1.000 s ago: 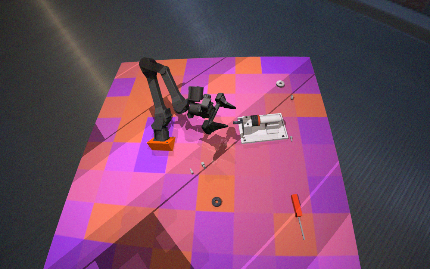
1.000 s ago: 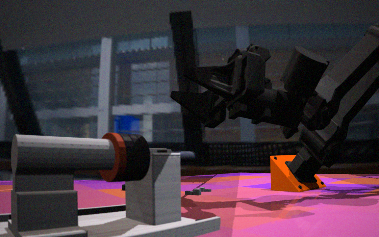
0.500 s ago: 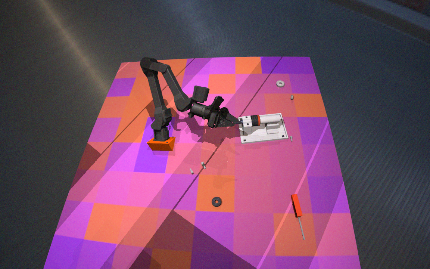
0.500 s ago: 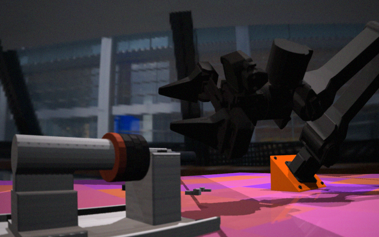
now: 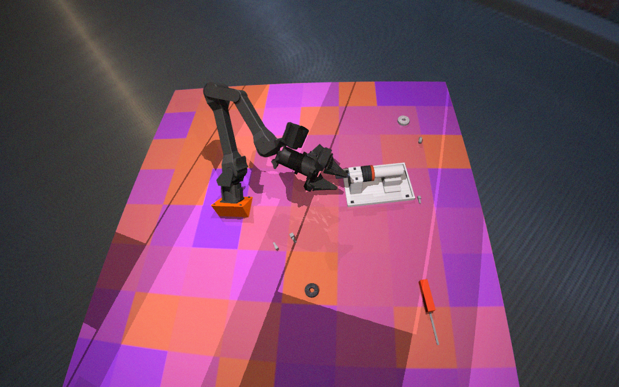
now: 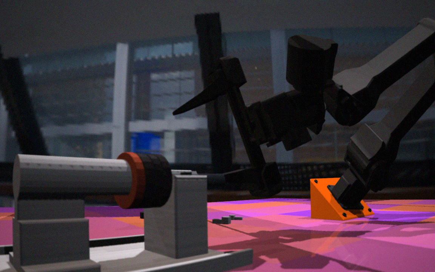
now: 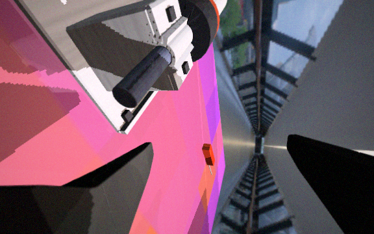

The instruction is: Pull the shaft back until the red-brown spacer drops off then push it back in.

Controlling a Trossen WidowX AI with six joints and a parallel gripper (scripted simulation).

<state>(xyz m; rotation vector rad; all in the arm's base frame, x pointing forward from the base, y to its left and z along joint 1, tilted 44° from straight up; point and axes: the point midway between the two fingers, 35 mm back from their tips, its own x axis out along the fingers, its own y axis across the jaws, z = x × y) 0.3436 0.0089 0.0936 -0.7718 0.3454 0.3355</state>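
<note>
The blue-grey shaft lies 40 mm ahead of my gripper tip, 60 mm to the left of it and 40 mm below it. Also, from my gripper tip: red-brown spacer 90 mm ahead, 70 mm to the left, 40 mm below; then black spacer 80 mm ahead, 70 mm to the left, 40 mm below; then red-handled screwdriver 300 mm ahead, 330 mm to the right, 110 mm below.
</note>
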